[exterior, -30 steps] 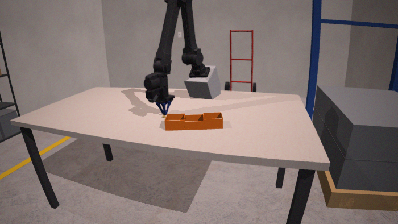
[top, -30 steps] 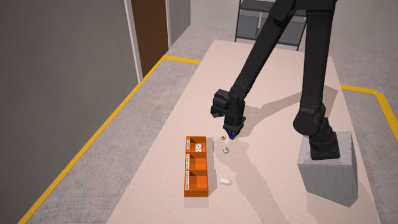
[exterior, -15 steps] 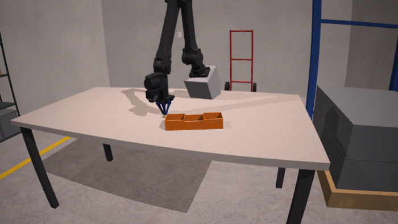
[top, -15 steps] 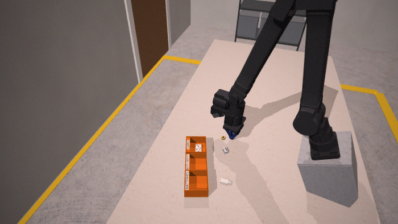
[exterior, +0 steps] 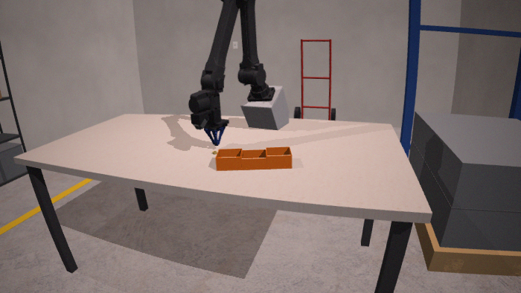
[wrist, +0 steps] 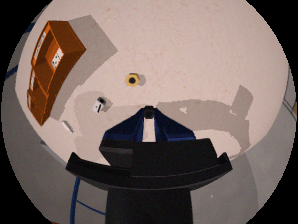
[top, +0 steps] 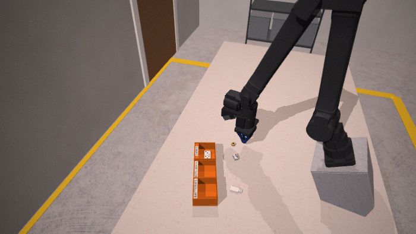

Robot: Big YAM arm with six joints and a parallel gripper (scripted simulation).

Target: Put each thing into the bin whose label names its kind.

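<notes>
The brass nut lies 40 mm ahead of my hand, 30 mm below it and 10 mm to the left of it. From my hand the other things lie so: grey thing 80 mm to the left, 20 mm below, 20 mm ahead; black nut 10 mm below; white domino 130 mm ahead, 110 mm to the left, 20 mm below.
</notes>
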